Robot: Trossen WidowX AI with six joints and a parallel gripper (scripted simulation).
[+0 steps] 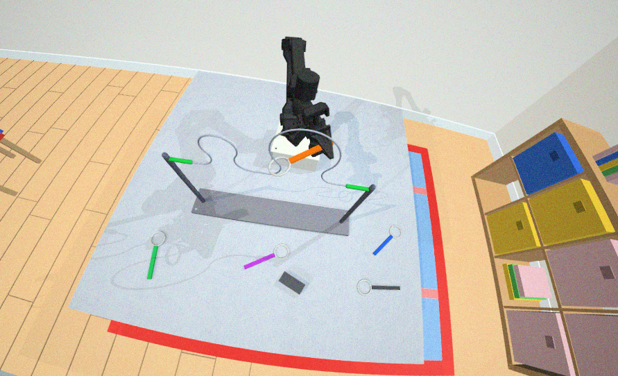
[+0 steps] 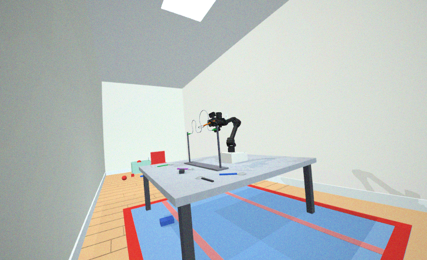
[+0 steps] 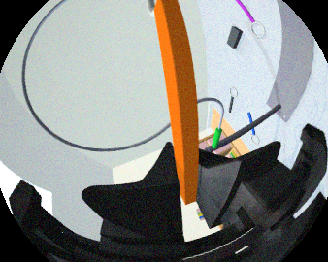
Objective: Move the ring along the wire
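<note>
Now: gripper tip 90 mm to the left of the orange-handled ring, 20 mm short of it and 20 mm above it. From my gripper tip the other things lie so: blue-handled ring: 400 mm below, 360 mm to the left; then dark block: 390 mm below, 290 mm ahead, 20 mm to the left; then purple-handled ring: 400 mm below, 220 mm ahead, 90 mm to the right.
</note>
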